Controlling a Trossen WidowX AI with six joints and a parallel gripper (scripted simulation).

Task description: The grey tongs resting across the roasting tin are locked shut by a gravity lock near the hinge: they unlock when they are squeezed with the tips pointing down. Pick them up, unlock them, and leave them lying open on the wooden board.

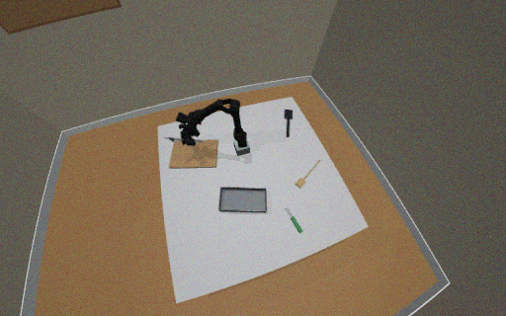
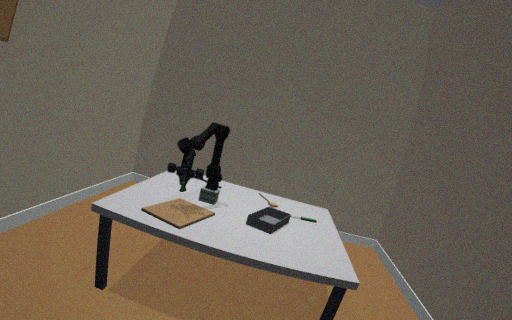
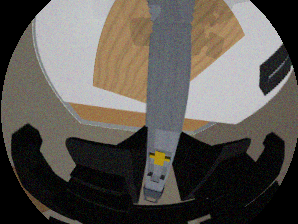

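My gripper tip is now 15 cm above the wooden board and 4 cm to the right of it. From my gripper tip the other things lie so: roasting tin: 41 cm ahead, 36 cm to the left, 13 cm below; black spatula: 86 cm to the left, 23 cm behind, 16 cm below; green-handled tool: 67 cm to the left, 58 cm ahead, 15 cm below.
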